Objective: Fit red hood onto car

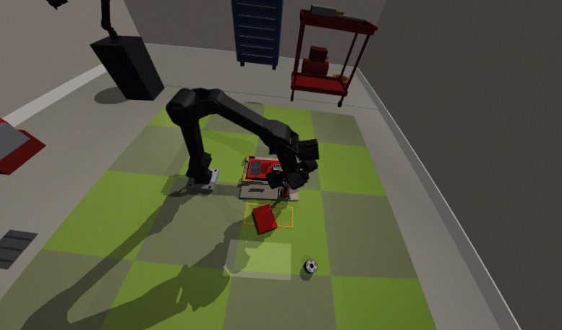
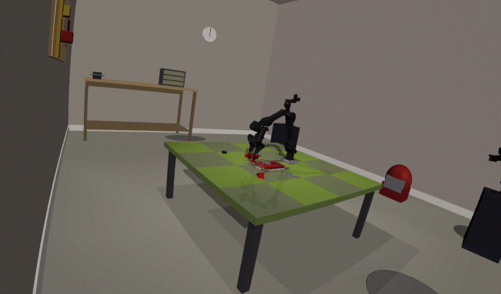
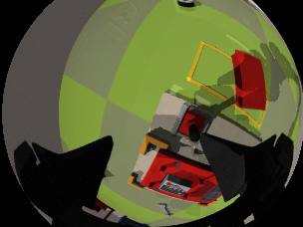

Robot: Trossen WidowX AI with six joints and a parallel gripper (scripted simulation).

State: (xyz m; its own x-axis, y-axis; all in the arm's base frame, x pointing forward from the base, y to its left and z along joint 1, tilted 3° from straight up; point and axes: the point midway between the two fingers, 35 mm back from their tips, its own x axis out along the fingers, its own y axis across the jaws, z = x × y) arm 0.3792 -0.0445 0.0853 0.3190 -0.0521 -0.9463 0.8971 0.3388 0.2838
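My gripper tip is 12 cm past the red hood, 12 cm to the left of it and 6 cm above it. Round my gripper tip: grey engine block (6 cm behind, 11 cm to the left, 5 cm below); wrench (12 cm behind, 30 cm to the left, 7 cm below); wheel (4 cm ahead, 29 cm to the right, 7 cm below).
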